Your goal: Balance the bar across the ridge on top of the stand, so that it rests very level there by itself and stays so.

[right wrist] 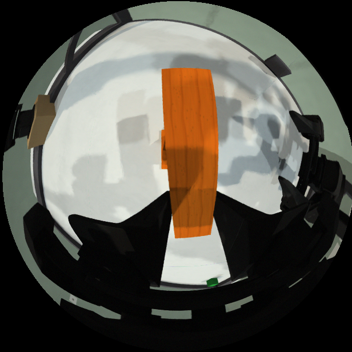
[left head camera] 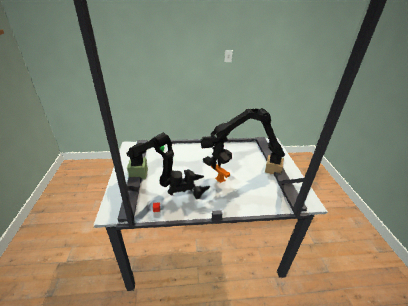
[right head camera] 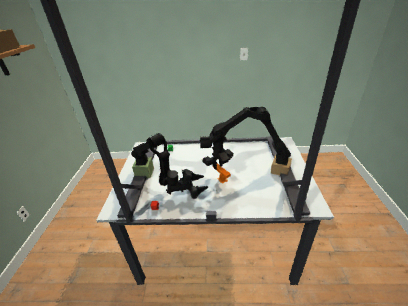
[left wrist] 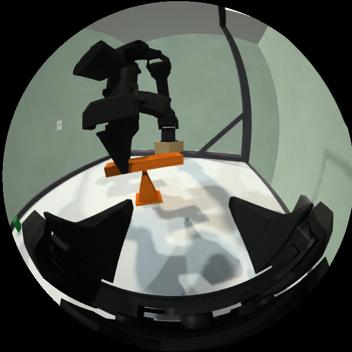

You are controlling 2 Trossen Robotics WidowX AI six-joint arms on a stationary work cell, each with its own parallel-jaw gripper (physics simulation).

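Seen in the pictures: left gripper, fingertip midpoint: [left head camera: 207,181] [right head camera: 205,181]; right gripper, fingertip midpoint: [left head camera: 216,168] [right head camera: 218,168]; left arm's base, origin of the base link: [left head camera: 136,162] [right head camera: 141,162]; right arm's base, origin of the base link: [left head camera: 275,160] [right head camera: 281,161].
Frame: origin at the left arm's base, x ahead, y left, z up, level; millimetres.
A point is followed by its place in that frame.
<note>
The orange bar [left head camera: 223,172] {z -5, x 516, y -107 mm} [right head camera: 223,172] {z -6, x 514, y -104 mm} [left wrist: 157,163] [right wrist: 190,115] is held near one end by my right gripper [left head camera: 215,165] {z -23, x 483, y -49 mm} [right head camera: 216,164] {z -23, x 483, y -49 mm} [right wrist: 191,195], which is shut on it. In the left wrist view the bar lies over the top of the orange stand [left wrist: 148,191] [right wrist: 164,161], its left end lower than its right. Whether it touches the ridge I cannot tell. In the right wrist view the bar hides most of the stand. My left gripper [left head camera: 205,182] {z -21, x 414, y -164 mm} [right head camera: 204,182] {z -21, x 414, y -164 mm} [left wrist: 182,203] is open and empty, apart from the bar and the stand.
A red cube [left head camera: 156,207] {z -62, x 140, y -307 mm} [right head camera: 155,205] {z -61, x 147, y -307 mm} lies near the front left of the white table [left head camera: 250,202] {z -92, x 652, y -269 mm} [right head camera: 255,202] {z -92, x 685, y -257 mm}. A green cube [left head camera: 162,148] {z -69, x 131, y 250 mm} [right head camera: 170,148] {z -68, x 130, y 250 mm} [left wrist: 17,223] [right wrist: 212,282] lies at the back left. Dark frame posts [left head camera: 102,105] {z 544, x 22, y -396 mm} [right head camera: 82,100] {z 576, x 23, y -396 mm} rise at the table's sides.
</note>
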